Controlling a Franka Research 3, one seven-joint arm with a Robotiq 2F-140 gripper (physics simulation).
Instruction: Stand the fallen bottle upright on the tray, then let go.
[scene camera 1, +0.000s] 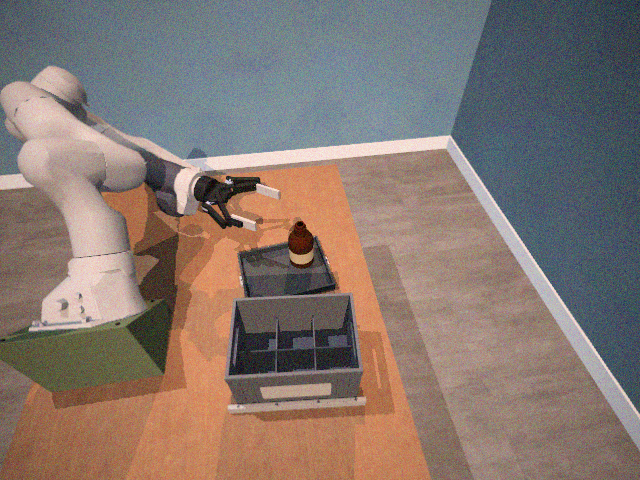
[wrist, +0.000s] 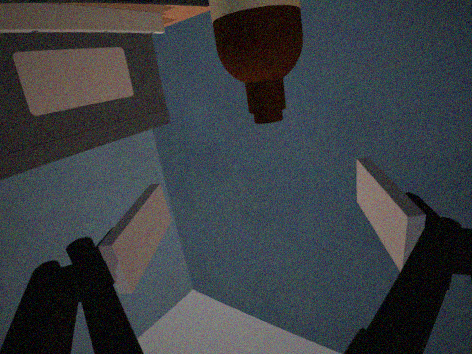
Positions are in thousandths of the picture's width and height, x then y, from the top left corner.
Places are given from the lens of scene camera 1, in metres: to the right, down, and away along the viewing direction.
my gripper (scene camera 1: 418, 439): -0.14, -0.08, 1.03
brown bottle (scene camera 1: 470, 503): -0.05, 0.00, 1.05
